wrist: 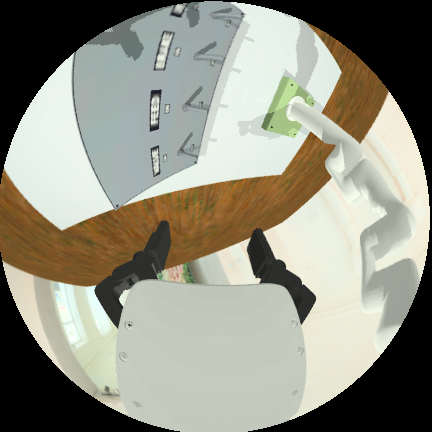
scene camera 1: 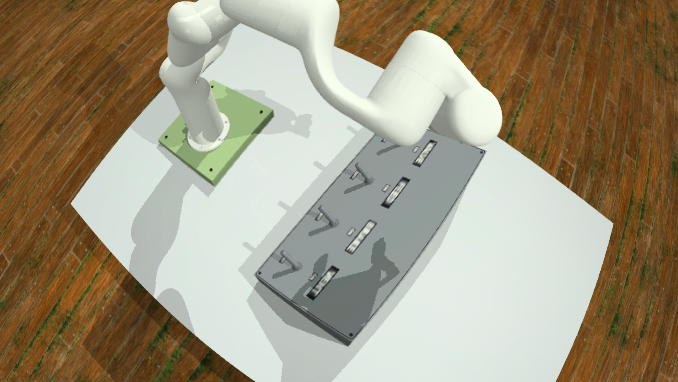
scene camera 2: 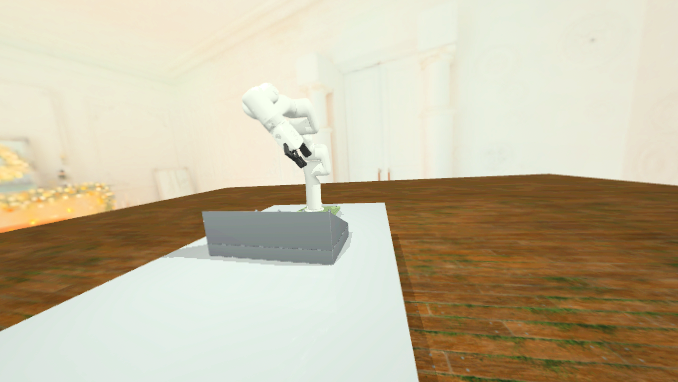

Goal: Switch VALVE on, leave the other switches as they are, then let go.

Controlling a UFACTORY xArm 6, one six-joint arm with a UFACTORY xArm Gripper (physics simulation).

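Observation:
The grey switch panel carries a row of levers. The VALVE name plate is at one end, its lettering blurred. In the wrist view the VALVE lever leans away from the name plate and its small ON mark; the arm mostly hides this lever in scene camera 1. The neighbouring levers, FEED and BRAKE, lean the same way. My gripper is open and empty, high above the panel and apart from every lever.
Another lever is at the panel's far end from VALVE. The arm's base stands on a green plate on the lever side of the panel. The white table has wooden floor around it.

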